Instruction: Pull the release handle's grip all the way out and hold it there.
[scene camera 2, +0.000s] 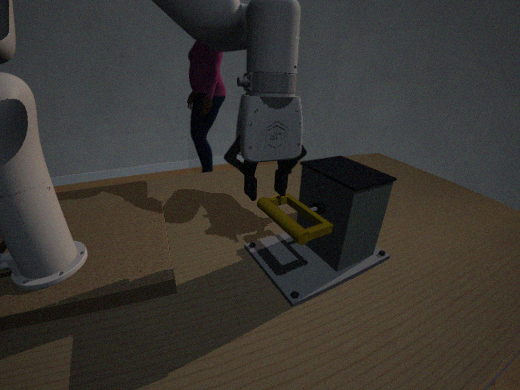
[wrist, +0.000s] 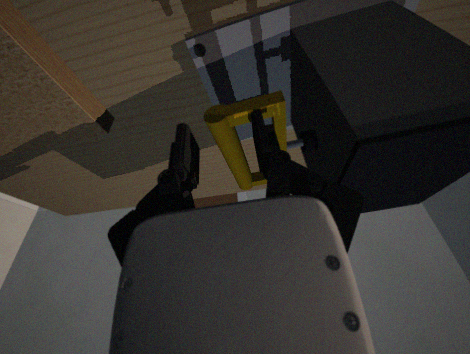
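The release handle is a yellow rectangular loop (scene camera 2: 282, 219) (wrist: 230, 152) with a thick round grip bar on its side away from the dark box housing (scene camera 2: 372, 217) (wrist: 360, 65). A short stretch of metal rod (scene camera 2: 314, 208) (wrist: 295, 144) shows between loop and housing. My gripper (scene camera 2: 267, 196) (wrist: 222, 130) points down, partly open, with nothing held. Its fingertips are near the loop's far end in the scene view. In the wrist view one finger is on the outer side of the grip bar, and the other overlaps the loop's end piece and opening. Whether they touch it is unclear.
The housing stands on a pale base plate (scene camera 2: 320, 286) (wrist: 237, 42) with dark bolts, on the wooden table (scene camera 2: 425, 300). The arm's base stands on a raised wooden board (scene camera 2: 120, 250) at the left. A person (scene camera 2: 205, 75) stands behind the table.
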